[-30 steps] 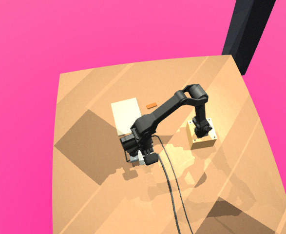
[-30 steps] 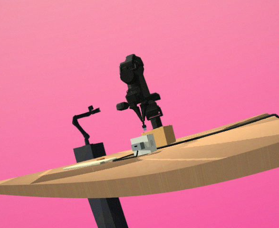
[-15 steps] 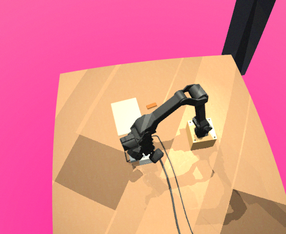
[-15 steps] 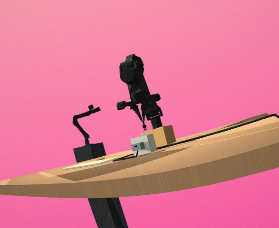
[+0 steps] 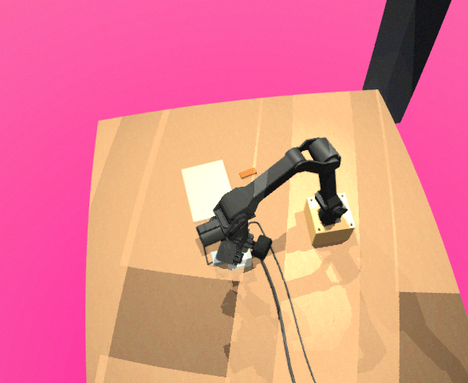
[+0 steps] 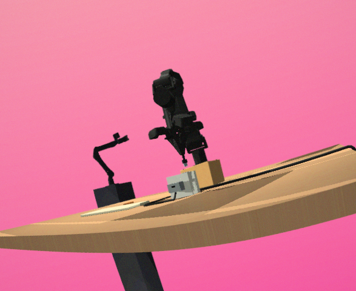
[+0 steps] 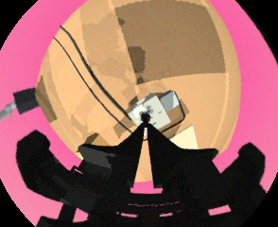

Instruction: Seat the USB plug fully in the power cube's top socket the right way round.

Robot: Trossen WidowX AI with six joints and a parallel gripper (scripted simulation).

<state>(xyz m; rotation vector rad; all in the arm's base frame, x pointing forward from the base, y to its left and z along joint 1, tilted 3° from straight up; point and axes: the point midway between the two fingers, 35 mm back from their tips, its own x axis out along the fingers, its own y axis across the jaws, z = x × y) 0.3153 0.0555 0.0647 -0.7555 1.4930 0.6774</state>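
Right now the usb plug is 20 mm below my gripper tip. Also, from my gripper tip: white sheet 50 mm ahead, 300 mm to the right, 130 mm below; then orange block 110 mm behind, 340 mm to the right, 130 mm below.
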